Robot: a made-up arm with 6 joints.
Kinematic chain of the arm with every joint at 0, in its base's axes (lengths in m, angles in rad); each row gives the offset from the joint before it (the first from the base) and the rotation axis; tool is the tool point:
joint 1: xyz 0 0 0.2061 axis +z
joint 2: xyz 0 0.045 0 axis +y
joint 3: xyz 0 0 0.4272 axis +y
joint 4: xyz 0 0 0.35 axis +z
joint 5: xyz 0 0 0 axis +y
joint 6: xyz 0 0 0.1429 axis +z
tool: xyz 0 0 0
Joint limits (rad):
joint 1: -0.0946..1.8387
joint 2: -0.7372..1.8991
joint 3: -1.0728..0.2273
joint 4: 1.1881..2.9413
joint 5: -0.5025..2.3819
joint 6: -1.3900..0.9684
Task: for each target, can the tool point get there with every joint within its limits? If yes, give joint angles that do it. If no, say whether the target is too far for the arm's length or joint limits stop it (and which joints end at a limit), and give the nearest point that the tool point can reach.
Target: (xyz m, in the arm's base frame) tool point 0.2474 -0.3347 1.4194
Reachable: no: too far | nearest point 0.0804 -0.2656 1.0730 | short by 0.391 m
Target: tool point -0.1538 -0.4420 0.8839
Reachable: yes | joints 1.4869 -0.1264 -0.9038 1.4009 0.5299 -0.0577
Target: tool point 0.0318 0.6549 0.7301
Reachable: yes | joints 1.3505 1.2768 -0.6141 2.2945 0.6770 -0.2611
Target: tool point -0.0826 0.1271 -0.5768
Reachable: no: joint limits stop it (at a limit: joint 1, joint 2, joint 3, joint 4) | nearest point -0.2973 0.5403 -0.0996 | short by 0.667 m
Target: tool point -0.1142 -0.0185 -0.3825
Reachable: no: joint limits stop it (at a limit: joint 1, joint 2, joint 3, joint 4, joint 5) | nearest point -0.2888 0.5370 -0.0928 | short by 0.650 m
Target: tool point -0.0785 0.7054 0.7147
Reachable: yes | joints 1.5858 1.2638 -0.4838 2.7418 0.4240 0.3511
